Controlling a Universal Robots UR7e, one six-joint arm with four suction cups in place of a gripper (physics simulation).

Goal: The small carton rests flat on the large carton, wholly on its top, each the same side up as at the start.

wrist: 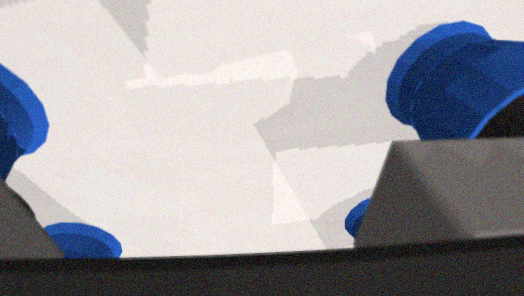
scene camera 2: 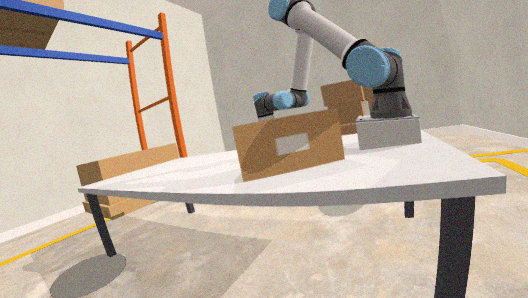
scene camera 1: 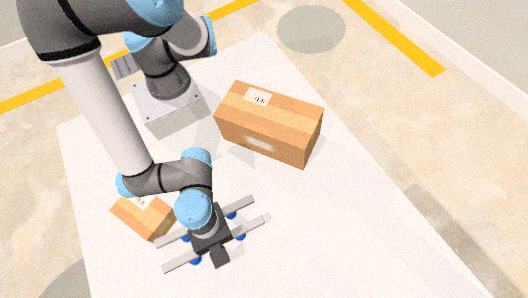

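Seen in the pictures: hand, tool point: (wrist: 231,169); arm's base, link origin: (scene camera 2: 391,116) (scene camera 1: 170,84).
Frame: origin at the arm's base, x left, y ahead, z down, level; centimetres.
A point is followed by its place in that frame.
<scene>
The large carton (scene camera 1: 267,120) @[z -5.7, x 23.7, y 33.8 cm] (scene camera 2: 260,150) @[z 1.9, x 36.5, y 32.8 cm] stands on the table, with a label and tape on its top in the first scene view. The small carton (scene camera 1: 145,217) @[z 1.8, x -19.5, y 42.8 cm] lies at the left of the table, apart from the large one, label up, partly under the arm in that view. It does not show in the second scene view or the wrist view. My gripper (scene camera 1: 213,237) @[z 9.5, x -4.5, y 54.1 cm] (wrist: 225,160) @[z 9.5, x -4.5, y 54.1 cm] is open, its blue cups facing down with no carton on them. It hangs low over the table, just right of the small carton. The large carton hides most of it in the second scene view.
The arm's base block (scene camera 1: 180,119) @[z 4.3, x -1.4, y 12.9 cm] (scene camera 2: 390,134) @[z 5.4, x 8.1, y 0.8 cm] stands on the white table (scene camera 1: 325,240) @[z 9.5, x 24.6, y 69.0 cm] (scene camera 2: 400,170) @[z 9.4, x 36.8, y -1.4 cm], near the large carton. Behind the table are stacked cartons (scene camera 2: 342,100). At the left are a rack (scene camera 2: 171,95) with orange posts and more cartons (scene camera 2: 135,162).
</scene>
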